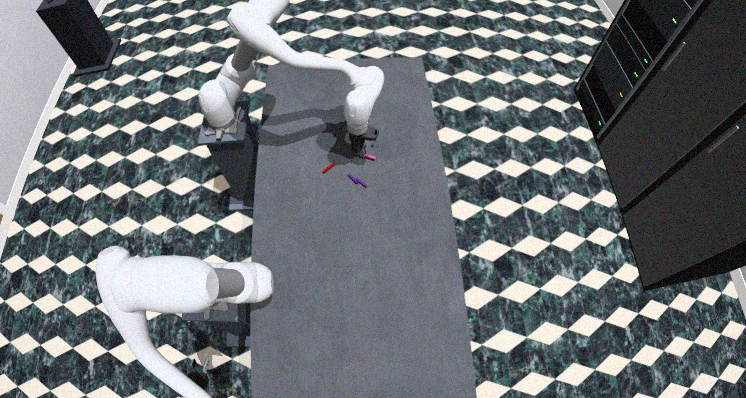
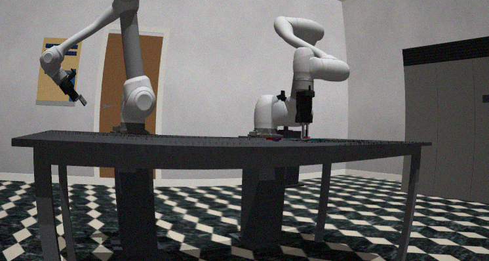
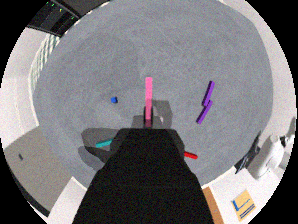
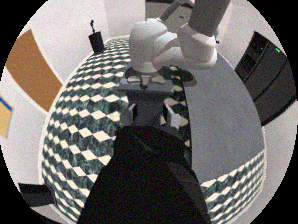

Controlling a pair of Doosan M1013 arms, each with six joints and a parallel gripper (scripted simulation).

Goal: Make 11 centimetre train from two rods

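The pink rod lies 20 mm below my left hand, 20 mm ahead of it and 10 mm to the right of it. Round my left hand: small blue rod (60 mm to the left, 50 mm ahead, 30 mm below); then red rod (160 mm behind, 50 mm to the right, 30 mm below); then turquoise rod (120 mm to the left, 30 mm below, 30 mm behind).
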